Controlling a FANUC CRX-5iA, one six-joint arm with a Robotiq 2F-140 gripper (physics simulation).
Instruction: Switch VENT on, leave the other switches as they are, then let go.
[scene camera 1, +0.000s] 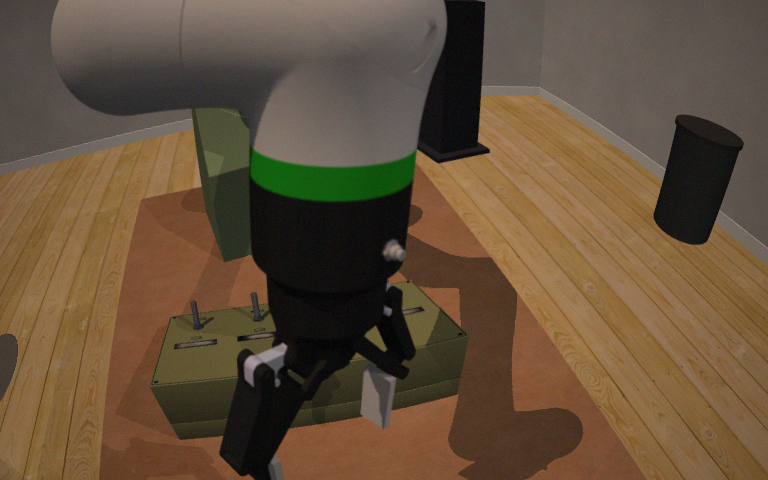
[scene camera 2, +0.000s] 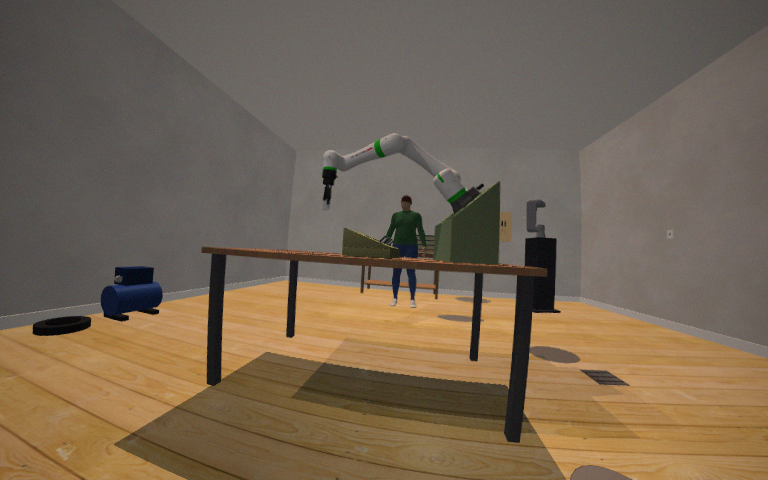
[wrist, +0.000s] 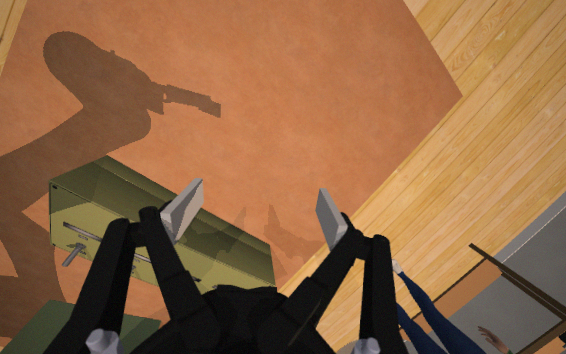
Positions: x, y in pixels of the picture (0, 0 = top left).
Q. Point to an olive switch box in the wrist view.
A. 82, 202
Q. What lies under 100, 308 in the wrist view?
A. My gripper.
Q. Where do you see my gripper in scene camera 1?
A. At 326, 455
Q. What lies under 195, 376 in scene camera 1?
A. An olive switch box.
